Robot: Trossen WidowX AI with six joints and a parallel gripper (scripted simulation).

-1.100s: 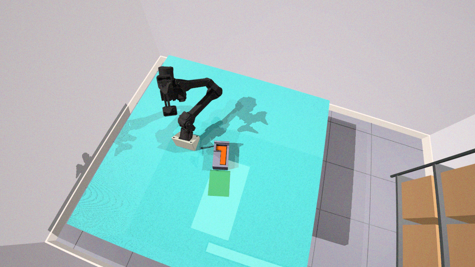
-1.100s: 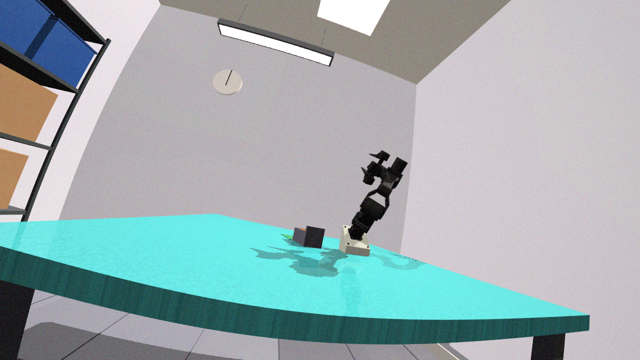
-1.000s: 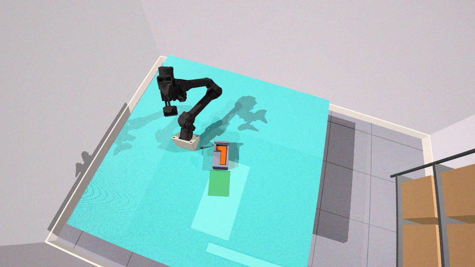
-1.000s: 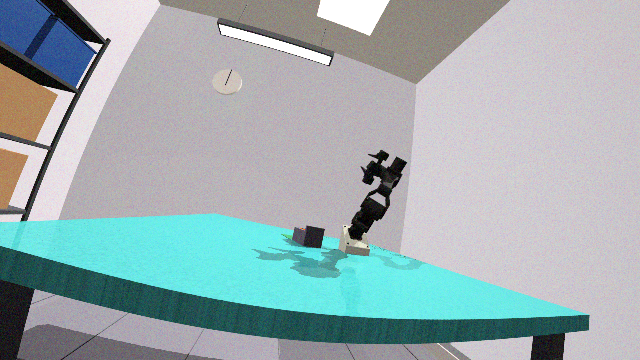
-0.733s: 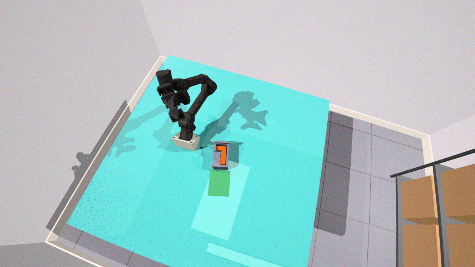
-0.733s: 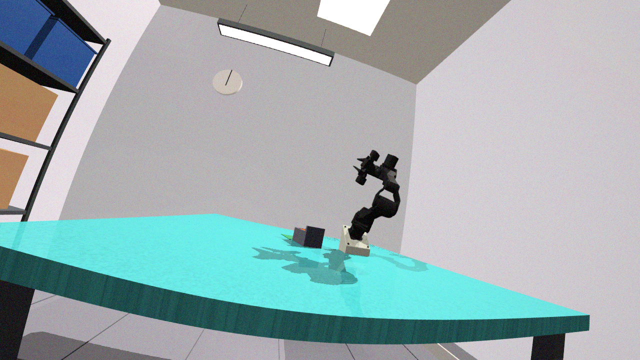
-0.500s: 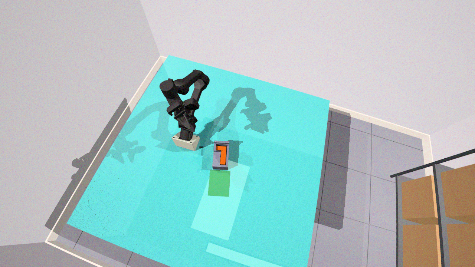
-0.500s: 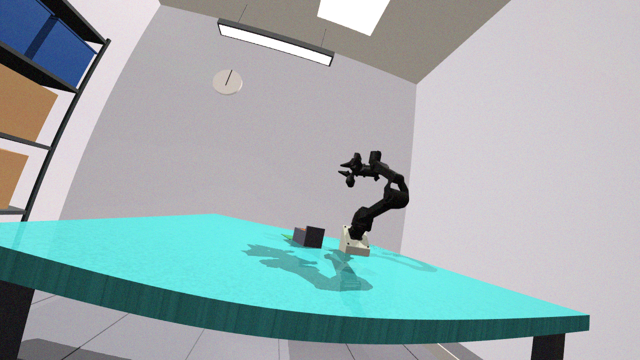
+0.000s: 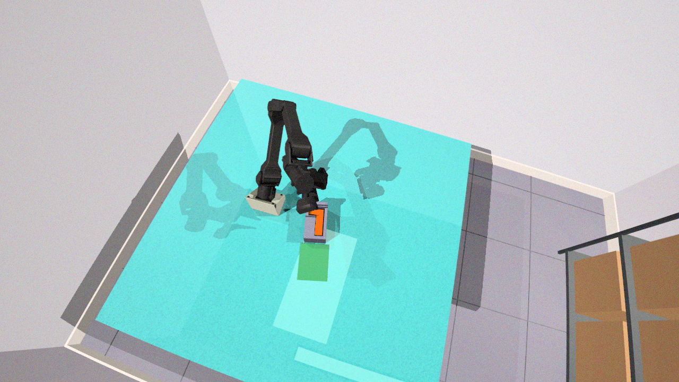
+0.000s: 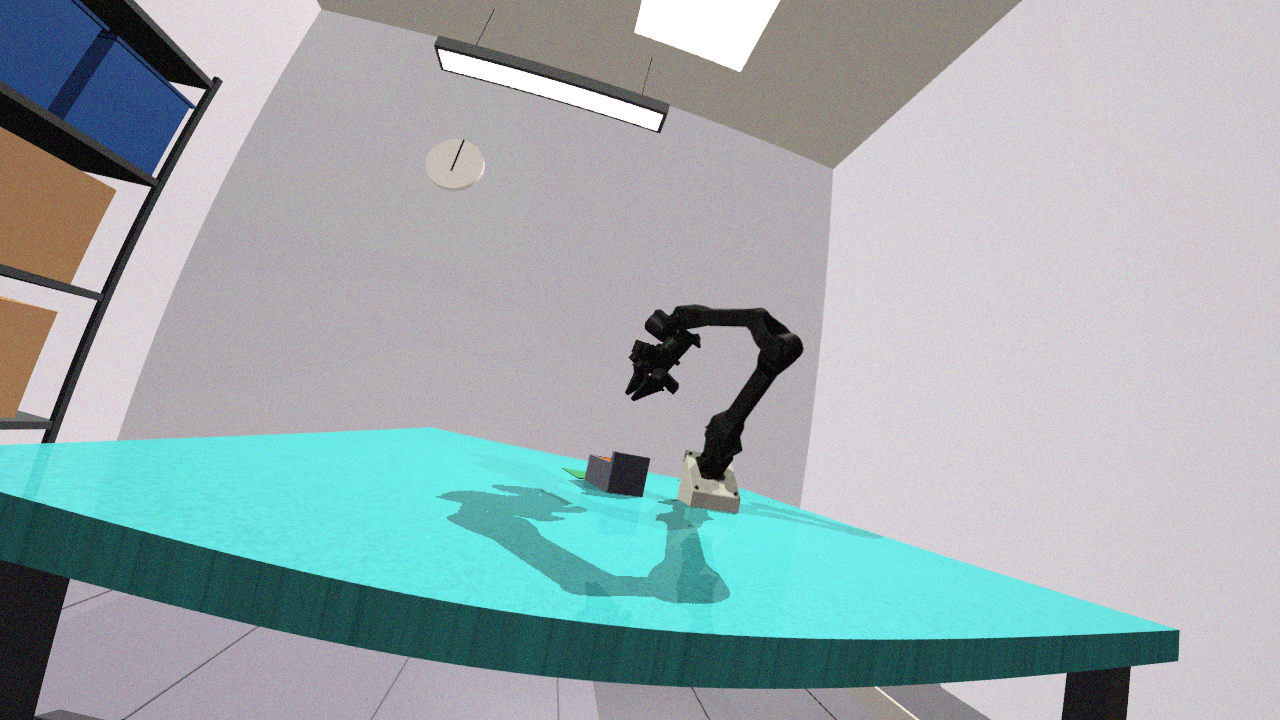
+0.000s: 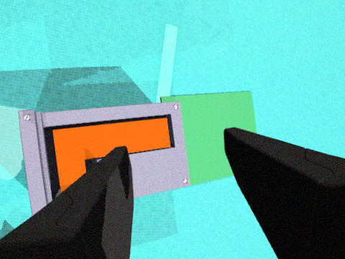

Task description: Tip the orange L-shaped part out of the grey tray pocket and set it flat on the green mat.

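Right now my gripper tip is 1 cm past the orange L-shaped part and 17 cm above it. From my gripper tip the other things lie so: green mat (2 cm ahead, 16 cm to the right, 24 cm below).
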